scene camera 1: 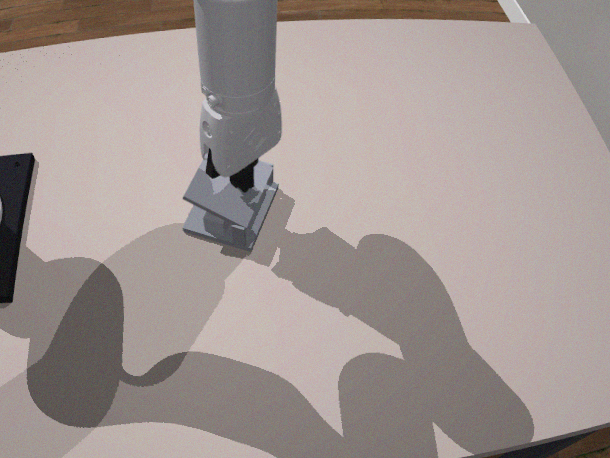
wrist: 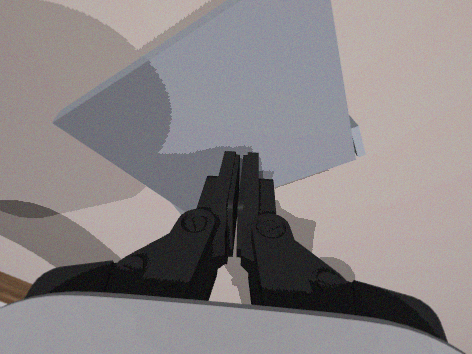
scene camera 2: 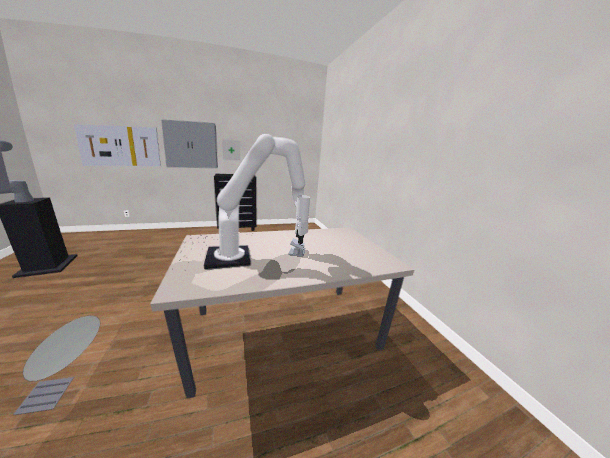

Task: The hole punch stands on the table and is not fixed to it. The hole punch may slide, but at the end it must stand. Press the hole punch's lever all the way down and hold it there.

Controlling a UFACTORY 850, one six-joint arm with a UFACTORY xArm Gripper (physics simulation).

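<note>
The grey-blue hole punch (scene camera 1: 227,215) (scene camera 2: 296,248) stands on the table (scene camera 1: 400,125) (scene camera 2: 200,292). Its lever (scene camera 1: 205,189) (wrist: 255,95) is a wide flat plate, tilted up at its left side in scene camera 1, with a clear gap above the base (scene camera 1: 194,225). My gripper (scene camera 1: 244,187) (scene camera 2: 300,240) (wrist: 241,176) is shut and empty, pointing down. Its fingertips are at the lever's top face, toward the rear edge in scene camera 1; whether they touch it I cannot tell. The lever hides most of the base in the wrist view.
The arm's black base plate (scene camera 1: 20,225) (scene camera 2: 212,260) is on the table, left of the hole punch. Shadows of the arm fall across the table around and in front of the punch. A wall (scene camera 2: 475,175) rises beyond the table's right side.
</note>
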